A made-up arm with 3 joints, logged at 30 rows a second.
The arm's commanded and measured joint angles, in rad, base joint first. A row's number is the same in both.
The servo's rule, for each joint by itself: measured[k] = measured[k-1] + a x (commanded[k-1-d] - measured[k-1]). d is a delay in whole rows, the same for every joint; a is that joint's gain. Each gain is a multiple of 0.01, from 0.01 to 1. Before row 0 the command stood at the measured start. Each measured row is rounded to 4 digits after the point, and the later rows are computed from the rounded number. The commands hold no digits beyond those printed.
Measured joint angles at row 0:
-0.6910 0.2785 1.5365
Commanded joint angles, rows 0 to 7:
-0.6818 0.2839 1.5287
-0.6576 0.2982 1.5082
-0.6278 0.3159 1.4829
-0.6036 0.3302 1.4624
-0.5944 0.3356 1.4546
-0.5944 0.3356 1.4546
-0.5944 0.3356 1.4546
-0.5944 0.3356 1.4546
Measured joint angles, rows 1 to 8:
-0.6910 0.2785 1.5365
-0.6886 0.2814 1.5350
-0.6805 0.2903 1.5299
-0.6668 0.3039 1.5210
-0.6504 0.3178 1.5099
-0.6358 0.3272 1.4994
-0.6250 0.3317 1.4909
-0.6170 0.3338 1.4840
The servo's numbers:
d 1
a 0.26 0.53 0.19

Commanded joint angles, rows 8 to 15:
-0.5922 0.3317 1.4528
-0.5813 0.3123 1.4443
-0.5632 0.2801 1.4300
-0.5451 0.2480 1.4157
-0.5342 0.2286 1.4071
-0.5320 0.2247 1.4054
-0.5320 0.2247 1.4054
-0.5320 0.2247 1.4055
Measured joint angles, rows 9 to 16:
-0.6111 0.3348 1.4784
-0.6062 0.3332 1.4735
-0.5997 0.3221 1.4680
-0.5902 0.2998 1.4608
-0.5785 0.2723 1.4522
-0.5670 0.2491 1.4436
-0.5579 0.2362 1.4363
-0.5512 0.2301 1.4304

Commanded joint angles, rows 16 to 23:
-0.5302 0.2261 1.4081
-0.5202 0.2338 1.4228
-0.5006 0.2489 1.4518
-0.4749 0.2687 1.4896
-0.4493 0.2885 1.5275
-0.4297 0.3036 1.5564
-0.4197 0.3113 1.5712
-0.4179 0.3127 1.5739
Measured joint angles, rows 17 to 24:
-0.5462 0.2272 1.4257
-0.5420 0.2266 1.4224
-0.5363 0.2304 1.4225
-0.5270 0.2402 1.4281
-0.5135 0.2553 1.4398
-0.4968 0.2729 1.4565
-0.4794 0.2892 1.4755
-0.4639 0.3009 1.4937

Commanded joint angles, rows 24 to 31:
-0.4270 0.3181 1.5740
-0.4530 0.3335 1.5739
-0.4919 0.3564 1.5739
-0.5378 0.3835 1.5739
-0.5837 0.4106 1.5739
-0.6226 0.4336 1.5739
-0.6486 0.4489 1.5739
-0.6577 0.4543 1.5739
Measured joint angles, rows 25 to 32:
-0.4519 0.3072 1.5089
-0.4454 0.3130 1.5213
-0.4474 0.3239 1.5313
-0.4590 0.3411 1.5394
-0.4795 0.3636 1.5460
-0.5066 0.3885 1.5513
-0.5368 0.4124 1.5556
-0.5659 0.4317 1.5591

